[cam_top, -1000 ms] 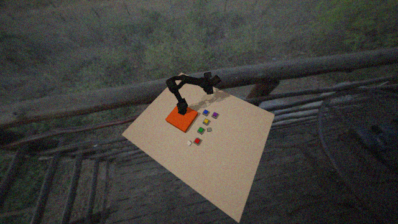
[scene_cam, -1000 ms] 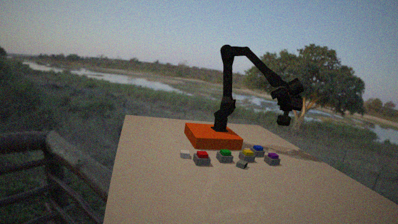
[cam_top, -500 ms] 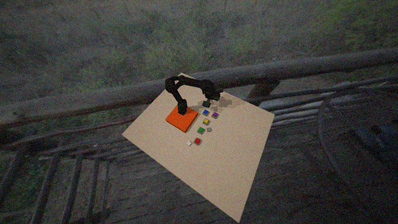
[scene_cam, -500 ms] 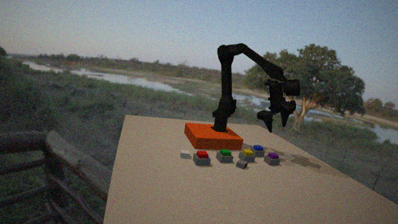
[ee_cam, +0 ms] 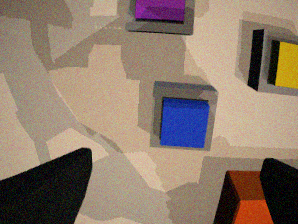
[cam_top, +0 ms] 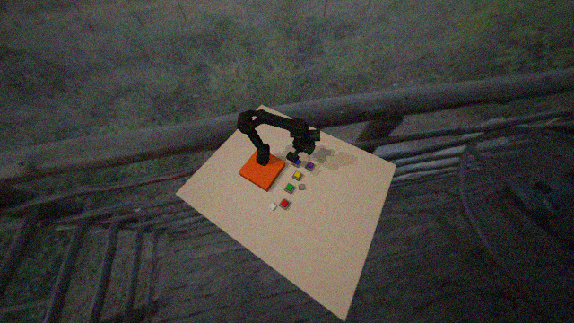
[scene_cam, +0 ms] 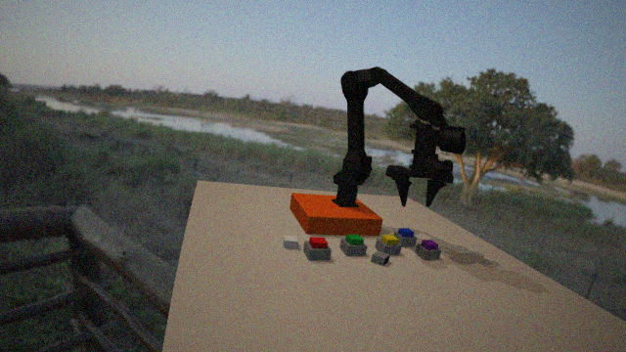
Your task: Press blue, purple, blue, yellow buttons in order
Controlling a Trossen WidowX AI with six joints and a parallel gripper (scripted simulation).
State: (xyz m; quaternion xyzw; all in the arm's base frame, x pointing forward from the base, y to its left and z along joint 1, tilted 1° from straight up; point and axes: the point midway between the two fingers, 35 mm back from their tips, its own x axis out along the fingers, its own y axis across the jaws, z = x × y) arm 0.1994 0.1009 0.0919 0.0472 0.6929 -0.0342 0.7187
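My gripper tip is 8 cm above the blue button, 1 cm to the left of it and 1 cm past it. From my gripper tip the other things lie so: yellow button: 9 cm to the right, 8 cm below, 3 cm ahead; grey block: 15 cm to the right, 10 cm below, 9 cm ahead; purple button: 8 cm below, 8 cm ahead, 1 cm to the left.
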